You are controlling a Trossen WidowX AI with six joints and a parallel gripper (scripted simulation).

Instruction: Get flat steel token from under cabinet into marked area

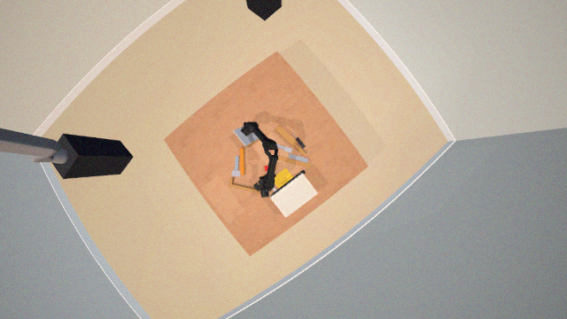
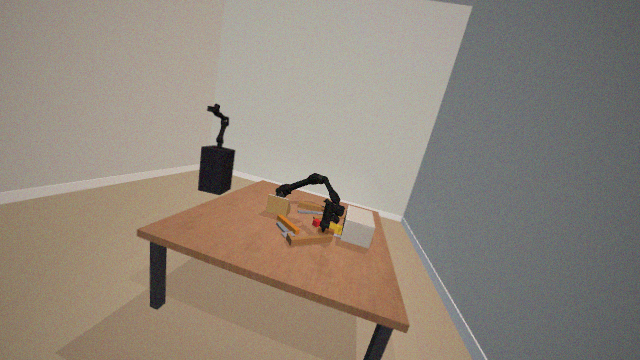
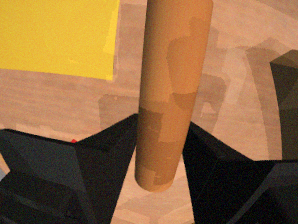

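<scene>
The red cube lies 8 cm to the left of my gripper tip, 5 cm behind it and 1 cm above it. Also, from my gripper tip: grey T-shaped tool (24 cm behind, 10 cm to the right); then wooden stick (26 cm to the left, 5 cm ahead); then orange bar (24 cm behind, 2 cm to the right, 1 cm above).
</scene>
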